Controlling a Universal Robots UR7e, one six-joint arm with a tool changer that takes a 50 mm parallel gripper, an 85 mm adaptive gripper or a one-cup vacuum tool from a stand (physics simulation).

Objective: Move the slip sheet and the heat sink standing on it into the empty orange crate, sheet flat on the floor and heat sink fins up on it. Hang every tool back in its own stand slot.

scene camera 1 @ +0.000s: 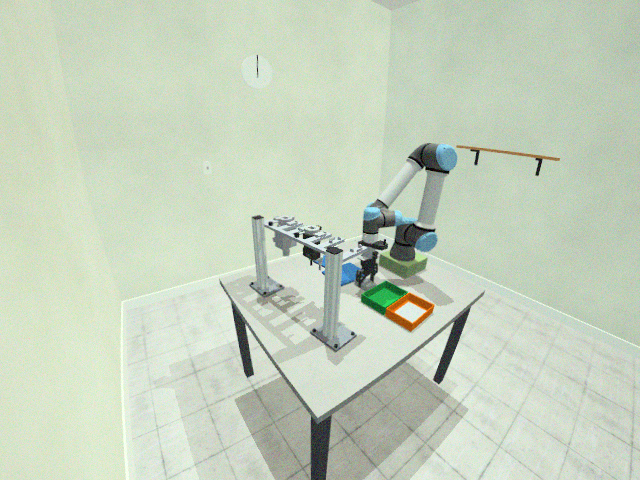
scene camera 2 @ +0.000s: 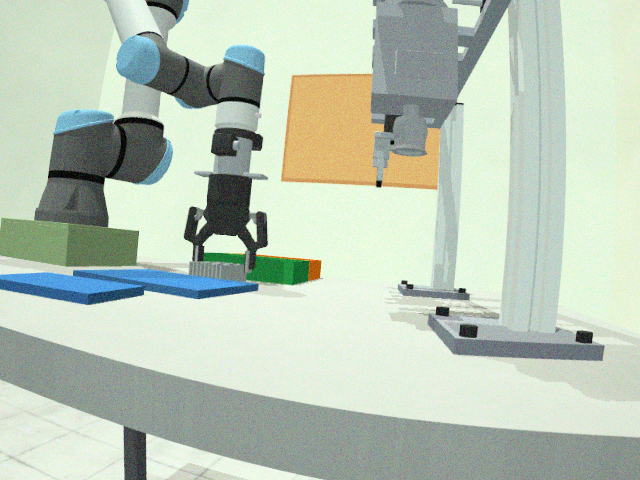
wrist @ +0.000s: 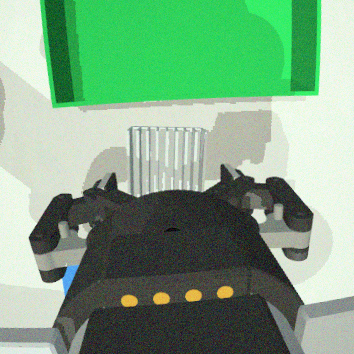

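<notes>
The grey finned heat sink stands fins up on the table between the blue slabs and the green crate. My black adaptive gripper points down over it and is open, with one finger on each side of the heat sink and its tips low beside the fins. In the wrist view a gap shows between each finger and the fins. The orange crate has a white sheet lying flat on its floor. The lower part of the heat sink is partly hidden.
The green crate stands between the heat sink and the orange crate. Two blue slabs lie near the heat sink. The tool stand holds a grey tool and a black tool.
</notes>
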